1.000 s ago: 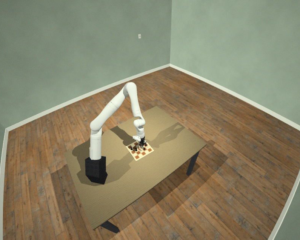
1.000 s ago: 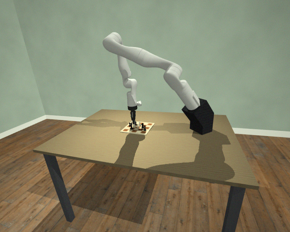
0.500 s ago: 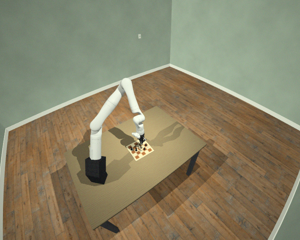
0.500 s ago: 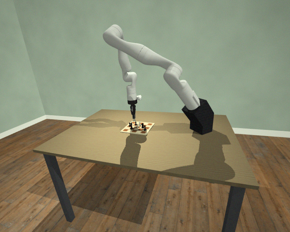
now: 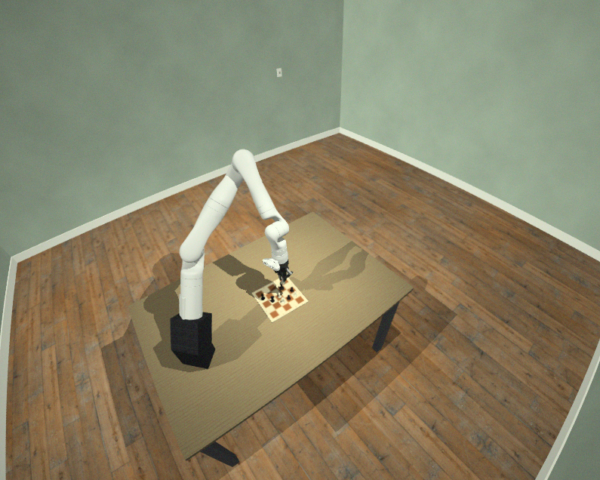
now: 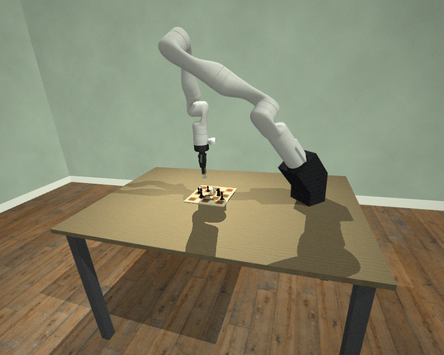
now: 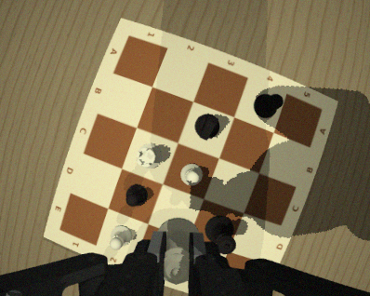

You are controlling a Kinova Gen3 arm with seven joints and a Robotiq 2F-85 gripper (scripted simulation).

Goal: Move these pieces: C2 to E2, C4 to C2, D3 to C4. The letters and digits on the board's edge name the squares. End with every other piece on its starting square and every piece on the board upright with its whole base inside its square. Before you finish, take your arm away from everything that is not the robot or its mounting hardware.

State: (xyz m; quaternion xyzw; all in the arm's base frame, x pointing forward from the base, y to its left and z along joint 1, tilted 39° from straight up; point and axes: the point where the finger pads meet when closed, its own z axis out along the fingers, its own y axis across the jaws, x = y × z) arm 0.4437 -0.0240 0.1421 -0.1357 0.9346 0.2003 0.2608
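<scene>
The chessboard is 30 mm behind my hand and 140 mm below it. Also, from my hand: black knight 70 mm behind, 10 mm to the right, 120 mm below.
</scene>
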